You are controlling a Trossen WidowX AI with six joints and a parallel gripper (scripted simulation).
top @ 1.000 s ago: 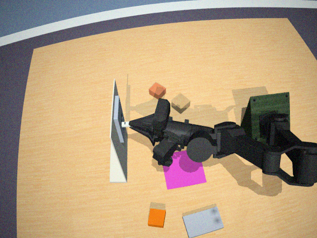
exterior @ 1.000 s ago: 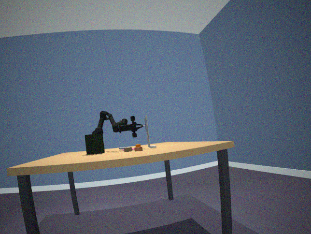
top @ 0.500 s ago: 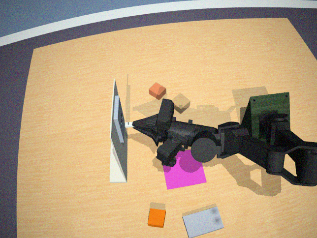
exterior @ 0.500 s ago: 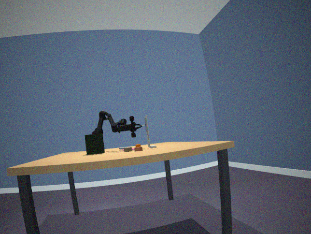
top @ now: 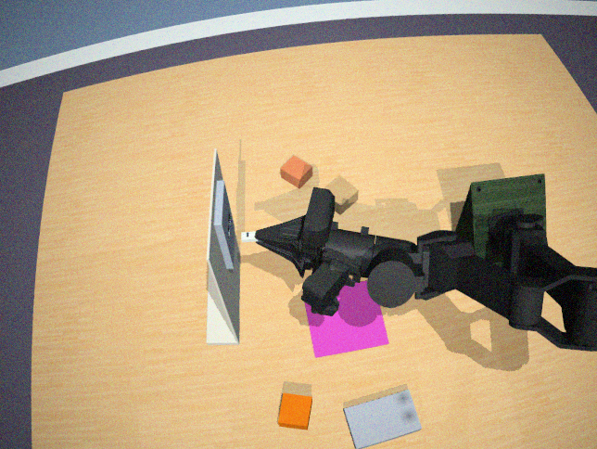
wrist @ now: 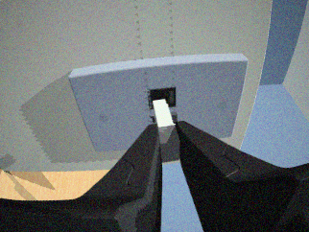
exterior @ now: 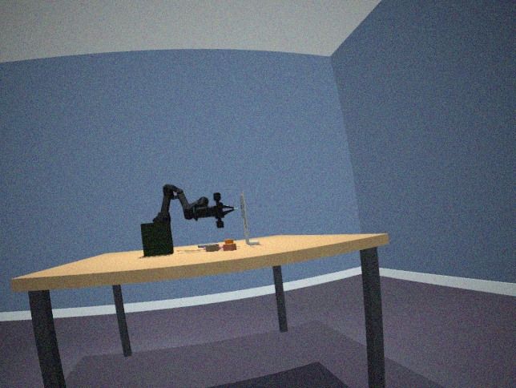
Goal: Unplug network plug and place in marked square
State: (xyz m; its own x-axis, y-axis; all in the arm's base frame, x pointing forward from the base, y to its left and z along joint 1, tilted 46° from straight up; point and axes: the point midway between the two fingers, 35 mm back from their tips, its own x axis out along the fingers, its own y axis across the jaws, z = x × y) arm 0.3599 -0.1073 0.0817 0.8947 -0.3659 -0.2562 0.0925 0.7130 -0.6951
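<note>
Right now my gripper tip is 110 mm past the magenta marked square, 60 mm to the right of it and 200 mm above it. Also, from my gripper tip: grey panel 50 mm ahead, 20 mm to the right, 70 mm below; network plug right at my gripper tip; orange block 200 mm to the left, 180 mm below.
</note>
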